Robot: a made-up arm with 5 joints.
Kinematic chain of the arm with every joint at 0, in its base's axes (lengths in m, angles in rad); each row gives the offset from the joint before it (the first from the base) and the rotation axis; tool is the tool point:
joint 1: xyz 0 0 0.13 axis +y
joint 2: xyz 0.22 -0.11 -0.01 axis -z
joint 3: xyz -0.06 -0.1 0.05 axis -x
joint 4: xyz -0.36 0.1 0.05 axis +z
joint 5: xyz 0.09 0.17 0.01 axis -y
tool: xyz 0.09 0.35 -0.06
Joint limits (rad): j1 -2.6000..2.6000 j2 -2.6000..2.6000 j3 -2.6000..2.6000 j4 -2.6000..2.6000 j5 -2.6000..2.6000
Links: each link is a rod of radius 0.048 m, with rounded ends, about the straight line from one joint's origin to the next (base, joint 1, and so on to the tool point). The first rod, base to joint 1, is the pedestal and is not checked.
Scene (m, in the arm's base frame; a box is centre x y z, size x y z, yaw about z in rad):
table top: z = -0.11
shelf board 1: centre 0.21 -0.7 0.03 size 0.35 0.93 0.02 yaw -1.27
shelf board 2: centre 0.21 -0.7 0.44 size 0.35 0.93 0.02 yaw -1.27
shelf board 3: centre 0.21 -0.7 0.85 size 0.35 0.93 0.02 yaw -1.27
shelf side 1: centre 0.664 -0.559 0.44 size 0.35 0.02 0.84 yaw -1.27
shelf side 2: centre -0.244 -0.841 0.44 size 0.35 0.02 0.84 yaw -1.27
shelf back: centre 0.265 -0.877 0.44 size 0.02 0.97 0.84 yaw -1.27
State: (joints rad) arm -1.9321 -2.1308 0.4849 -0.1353 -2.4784
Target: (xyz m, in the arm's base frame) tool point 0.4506 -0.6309 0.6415
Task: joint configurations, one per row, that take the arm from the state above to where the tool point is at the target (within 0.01 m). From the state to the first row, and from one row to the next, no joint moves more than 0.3 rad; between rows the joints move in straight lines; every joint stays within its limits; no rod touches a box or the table.
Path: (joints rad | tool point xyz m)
1: -2.0173 -2.2117 0.4812 -0.3853 -2.4636 | 0.1662 -0.5692 0.2178
2: -2.1026 -2.2926 0.4774 -0.6354 -2.4489 | 0.1334 -0.4633 0.2184
3: -2.1878 -2.3736 0.4737 -0.8854 -2.4341 | 0.0855 -0.3566 0.2169
4: -2.0992 -2.4368 0.7409 -0.7228 -2.3966 | 0.1827 -0.3951 0.3454
5: -2.0106 -2.5000 1.0082 -0.5603 -2.3590 | 0.2754 -0.3851 0.4926
6: -1.9220 -2.5632 1.2754 -0.3977 -2.3215 | 0.3555 -0.3243 0.6415
7: -1.8180 -2.5270 1.2065 -0.1972 -2.3464 | 0.4047 -0.4280 0.6488
8: -1.7140 -2.4908 1.1376 0.0033 -2.3714 | 0.4364 -0.5321 0.6468
9: -1.6100 -2.4546 1.0686 0.2039 -2.3964 | 0.4506 -0.6309 0.6415

